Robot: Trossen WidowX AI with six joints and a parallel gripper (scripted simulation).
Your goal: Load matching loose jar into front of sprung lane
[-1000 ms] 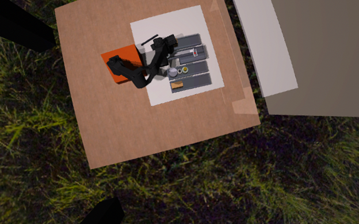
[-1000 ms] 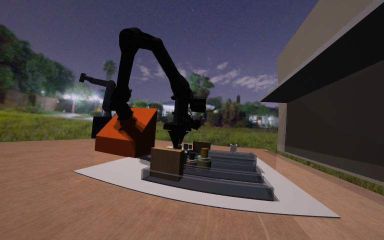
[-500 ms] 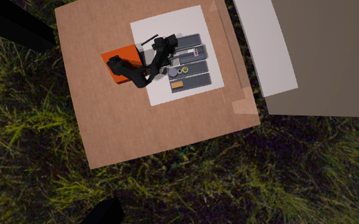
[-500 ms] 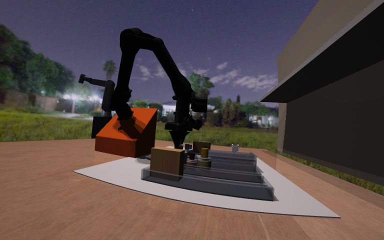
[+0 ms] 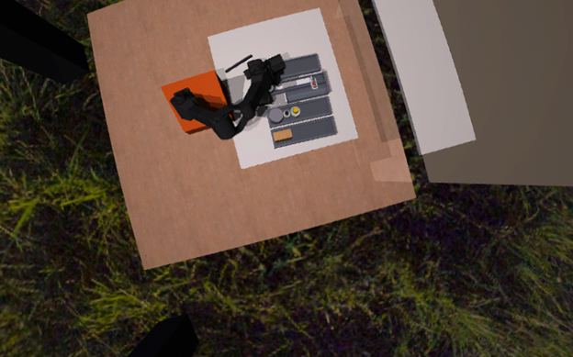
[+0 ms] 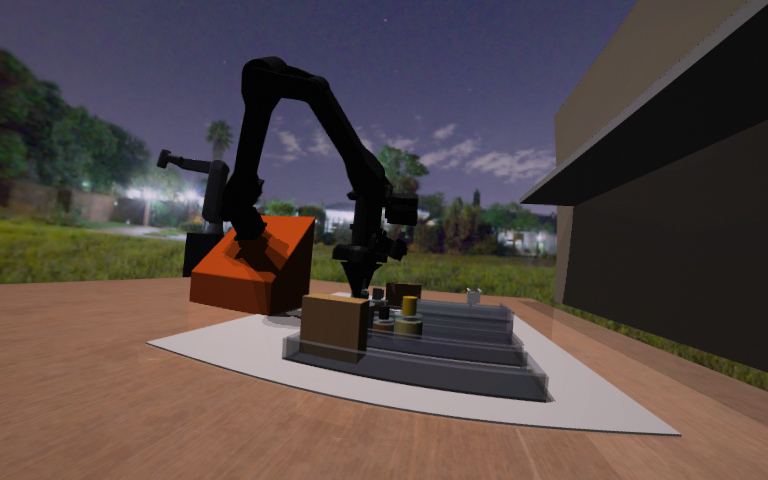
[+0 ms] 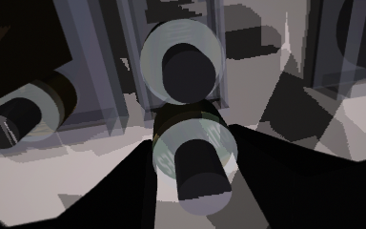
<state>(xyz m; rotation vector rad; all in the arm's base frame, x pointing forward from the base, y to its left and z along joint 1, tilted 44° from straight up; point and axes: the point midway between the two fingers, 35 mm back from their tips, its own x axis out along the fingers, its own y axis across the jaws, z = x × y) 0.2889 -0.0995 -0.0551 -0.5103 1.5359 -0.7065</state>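
My gripper tip is now 9 cm short of the white mat and 4 cm above it. From my gripper tip the other things lie so: sprung lane 16 cm ahead, 4 cm to the right, 3 cm below; pusher plate 14 cm ahead, 5 cm to the right.
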